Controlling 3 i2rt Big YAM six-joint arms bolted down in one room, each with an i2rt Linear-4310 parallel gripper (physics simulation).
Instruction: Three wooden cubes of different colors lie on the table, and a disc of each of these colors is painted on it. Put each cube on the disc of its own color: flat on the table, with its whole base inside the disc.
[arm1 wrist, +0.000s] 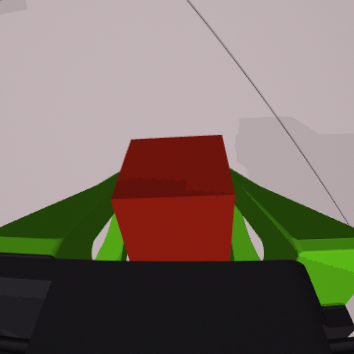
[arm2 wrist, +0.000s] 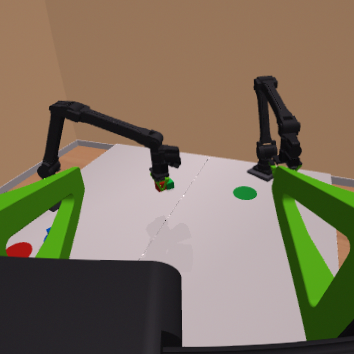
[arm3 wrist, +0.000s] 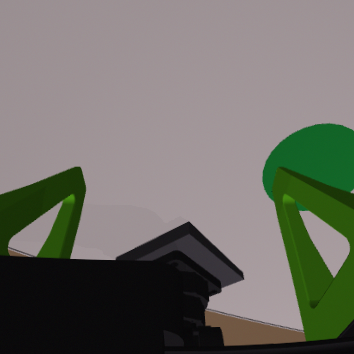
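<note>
Arm1's gripper (arm1 wrist: 175, 182) (arm2 wrist: 161, 184) is shut on the red cube (arm1 wrist: 174, 227), which sits between its fingers and appears lifted off the table. A green cube (arm2 wrist: 170, 184) shows right beside that gripper in the arm2 wrist view. The green disc (arm2 wrist: 245, 193) (arm3 wrist: 317, 152) lies right of centre in the arm2 wrist view and behind the right finger in the arm3 wrist view. The red disc (arm2 wrist: 19, 250) is at the lower left, with a blue patch (arm2 wrist: 48, 233) near it, partly hidden by a finger. Arm2's gripper (arm2 wrist: 178, 174) and arm3's gripper (arm3 wrist: 180, 175) are open and empty.
Arm1 (arm2 wrist: 110, 123) reaches in from the left in the arm2 wrist view. Arm3 (arm2 wrist: 282, 112) stands folded at the right, behind the green disc. A dark base plate (arm3 wrist: 187, 235) shows low in the arm3 wrist view. A thin line crosses the table (arm2 wrist: 215, 300).
</note>
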